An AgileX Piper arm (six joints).
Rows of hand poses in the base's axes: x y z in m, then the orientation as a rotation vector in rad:
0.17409, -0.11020, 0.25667, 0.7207, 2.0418, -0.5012
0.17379, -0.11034, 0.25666, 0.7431, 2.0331, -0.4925
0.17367, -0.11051, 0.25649, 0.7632, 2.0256, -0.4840
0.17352, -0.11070, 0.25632, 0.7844, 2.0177, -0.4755
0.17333, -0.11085, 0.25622, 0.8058, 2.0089, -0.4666
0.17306, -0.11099, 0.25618, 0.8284, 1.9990, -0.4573
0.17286, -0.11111, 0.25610, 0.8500, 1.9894, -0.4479
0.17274, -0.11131, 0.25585, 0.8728, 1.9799, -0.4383
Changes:
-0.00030, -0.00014, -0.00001, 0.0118, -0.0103, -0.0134
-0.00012, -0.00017, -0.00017, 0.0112, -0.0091, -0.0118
-0.00015, -0.00019, -0.00017, 0.0116, -0.0093, -0.0127
-0.00019, -0.00015, -0.00010, 0.0117, -0.0101, -0.0128
-0.00027, -0.00014, -0.00004, 0.0122, -0.0110, -0.0137
-0.00020, -0.00012, -0.00008, 0.0120, -0.0106, -0.0130
-0.00012, -0.00020, -0.00025, 0.0128, -0.0104, -0.0138

